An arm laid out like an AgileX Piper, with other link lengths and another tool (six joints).
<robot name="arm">
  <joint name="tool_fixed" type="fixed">
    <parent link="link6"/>
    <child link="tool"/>
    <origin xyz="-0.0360 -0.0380 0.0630" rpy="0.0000 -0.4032 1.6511"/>
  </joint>
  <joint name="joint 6" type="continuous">
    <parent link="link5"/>
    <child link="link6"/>
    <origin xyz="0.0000 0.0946 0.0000" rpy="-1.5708 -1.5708 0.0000"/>
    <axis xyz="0 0 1"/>
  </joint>
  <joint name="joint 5" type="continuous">
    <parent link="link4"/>
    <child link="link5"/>
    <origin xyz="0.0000 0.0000 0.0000" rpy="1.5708 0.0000 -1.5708"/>
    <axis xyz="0 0 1"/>
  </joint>
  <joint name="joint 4" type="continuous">
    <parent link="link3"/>
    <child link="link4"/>
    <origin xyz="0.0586 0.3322 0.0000" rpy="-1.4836 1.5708 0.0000"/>
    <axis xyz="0 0 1"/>
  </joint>
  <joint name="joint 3" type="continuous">
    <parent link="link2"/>
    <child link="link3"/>
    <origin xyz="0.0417 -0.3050 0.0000" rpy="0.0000 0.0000 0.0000"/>
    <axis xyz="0 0 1"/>
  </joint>
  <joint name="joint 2" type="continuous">
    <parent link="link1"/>
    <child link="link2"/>
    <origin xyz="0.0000 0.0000 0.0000" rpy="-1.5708 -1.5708 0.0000"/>
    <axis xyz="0 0 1"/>
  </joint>
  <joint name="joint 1" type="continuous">
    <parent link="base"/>
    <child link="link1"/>
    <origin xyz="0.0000 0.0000 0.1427" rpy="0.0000 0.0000 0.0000"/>
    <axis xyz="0 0 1"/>
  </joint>
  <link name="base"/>
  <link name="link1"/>
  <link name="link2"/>
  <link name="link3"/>
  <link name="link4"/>
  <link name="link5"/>
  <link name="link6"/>
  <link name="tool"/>
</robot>
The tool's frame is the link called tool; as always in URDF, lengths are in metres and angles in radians. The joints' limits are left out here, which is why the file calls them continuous.
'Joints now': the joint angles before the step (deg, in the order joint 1, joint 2, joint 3, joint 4, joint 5, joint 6). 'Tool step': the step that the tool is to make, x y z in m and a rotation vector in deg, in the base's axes. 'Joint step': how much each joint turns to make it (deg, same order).
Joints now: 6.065, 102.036, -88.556, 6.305, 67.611, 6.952
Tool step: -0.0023, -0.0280, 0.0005, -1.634, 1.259, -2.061
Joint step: -3.054, 0.008, -0.004, -1.414, 1.447, -0.665
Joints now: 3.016, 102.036, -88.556, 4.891, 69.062, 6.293
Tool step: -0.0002, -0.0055, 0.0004, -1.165, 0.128, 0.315
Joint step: -0.275, -0.009, 0.014, -1.080, 0.212, -0.425
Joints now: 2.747, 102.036, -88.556, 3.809, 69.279, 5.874
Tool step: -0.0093, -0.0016, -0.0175, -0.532, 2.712, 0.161
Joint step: 0.004, 0.002, 3.099, -0.381, -0.361, -0.115
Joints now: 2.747, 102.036, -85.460, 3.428, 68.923, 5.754
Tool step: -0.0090, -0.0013, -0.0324, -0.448, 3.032, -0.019
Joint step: -0.002, 0.963, 4.506, -0.269, -2.420, -0.051
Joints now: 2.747, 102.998, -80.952, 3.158, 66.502, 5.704
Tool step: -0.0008, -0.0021, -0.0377, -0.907, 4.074, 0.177
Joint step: 0.005, 3.864, 1.782, -0.729, -1.535, 0.005
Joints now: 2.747, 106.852, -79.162, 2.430, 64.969, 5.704
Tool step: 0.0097, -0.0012, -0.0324, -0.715, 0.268, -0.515
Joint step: -0.003, 3.978, 0.234, -0.737, -3.935, 0.693
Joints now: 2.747, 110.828, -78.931, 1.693, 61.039, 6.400
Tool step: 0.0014, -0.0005, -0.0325, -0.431, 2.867, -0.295
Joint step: 0.004, 4.274, -0.007, -0.320, -1.393, 0.422
